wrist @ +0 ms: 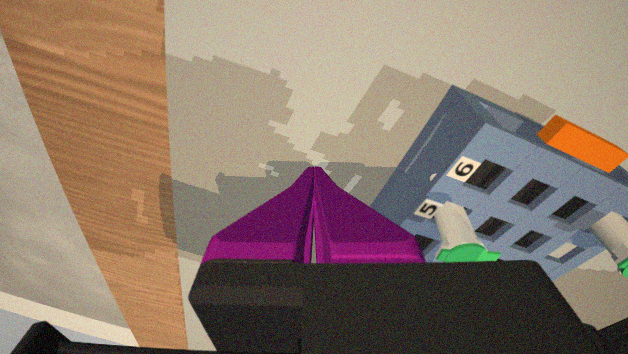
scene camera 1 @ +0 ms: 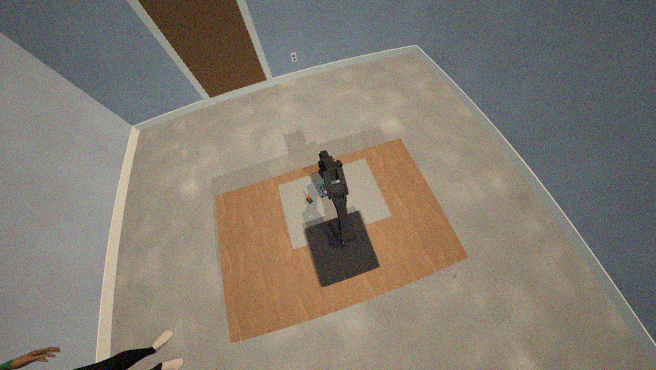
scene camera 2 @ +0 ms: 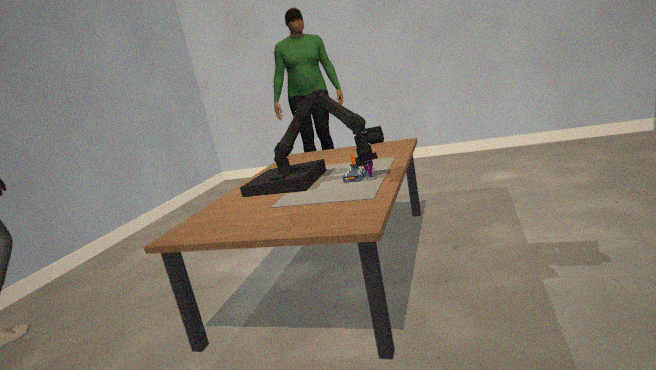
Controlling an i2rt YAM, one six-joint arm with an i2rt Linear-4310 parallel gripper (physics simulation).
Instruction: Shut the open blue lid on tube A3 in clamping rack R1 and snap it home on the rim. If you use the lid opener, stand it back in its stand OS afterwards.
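Where they show: gripper, fingertip midpoint: (wrist: 314,177) (scene camera 2: 371,176); arm's base at its link origin: (scene camera 1: 346,239) (scene camera 2: 285,173).
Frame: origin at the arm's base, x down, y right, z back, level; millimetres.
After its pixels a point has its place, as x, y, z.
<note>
The blue clamping rack R1 (scene camera 1: 324,192) {10, -76, -313} (scene camera 2: 354,176) {35, 0, -369} (wrist: 500,142) {27, 6, -392} sits on the grey mat, angled at the right of the wrist view. Labels 6 and 5 show on it. A white tube with a shut green lid (wrist: 467,252) {8, -22, -385} stands in row 5. My gripper (scene camera 2: 370,172) {58, -57, -426} (wrist: 314,177) {58, -57, -426} has purple fingers that are shut and empty, low beside the rack's numbered edge. Tube A3 and its blue lid do not show in the wrist view; the gripper body covers the lower rows. A small orange upright piece (scene camera 1: 308,198) {-11, -186, -285} (scene camera 2: 352,159) {-2, -182, -291}, apparently the lid opener in its stand, is near the rack.
An orange block (wrist: 585,145) {33, 18, -362} is on the rack's far edge. Another green-lidded tube (wrist: 612,235) {20, 2, -333} stands at the right. The grey mat (scene camera 1: 375,200) {57, 237, -218} (scene camera 2: 325,192) {57, 148, -284} lies on the wooden table (scene camera 1: 260,280) {59, -539, 149} (scene camera 2: 280,225) {60, 499, -265}. A person in green (scene camera 2: 304,65) stands behind the table.
</note>
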